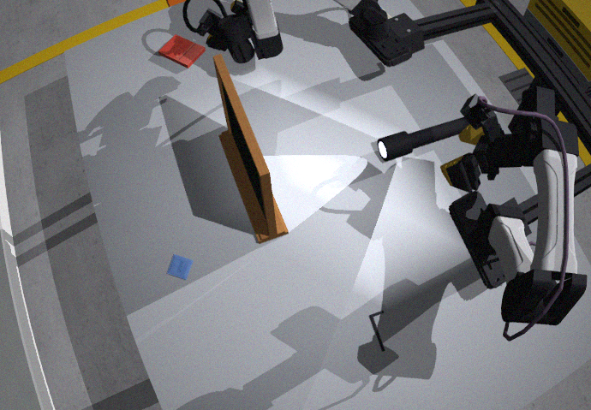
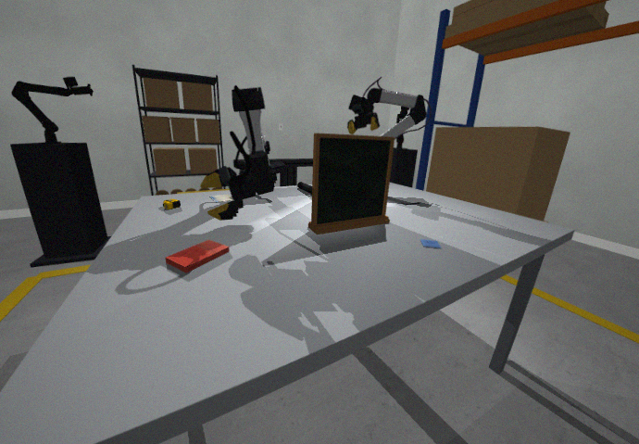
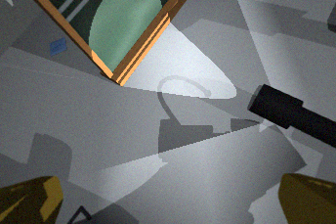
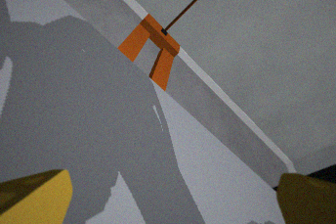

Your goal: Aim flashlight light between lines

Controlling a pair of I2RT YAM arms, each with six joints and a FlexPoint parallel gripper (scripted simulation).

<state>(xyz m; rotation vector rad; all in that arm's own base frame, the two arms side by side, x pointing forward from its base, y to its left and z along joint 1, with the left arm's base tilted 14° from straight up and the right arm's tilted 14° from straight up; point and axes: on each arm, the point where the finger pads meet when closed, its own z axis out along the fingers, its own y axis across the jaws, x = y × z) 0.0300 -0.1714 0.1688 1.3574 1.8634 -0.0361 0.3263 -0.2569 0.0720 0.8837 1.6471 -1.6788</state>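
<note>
Now: the black flashlight 39 cm behind my right hand, 48 cm to the left of it and 9 cm below it. Round my right hand: black hex key 11 cm behind, 87 cm to the left, 11 cm below; board 5 cm ahead, 46 cm to the left, 4 cm above; yellow tape measure 33 cm behind, 17 cm to the right, 10 cm below.
</note>
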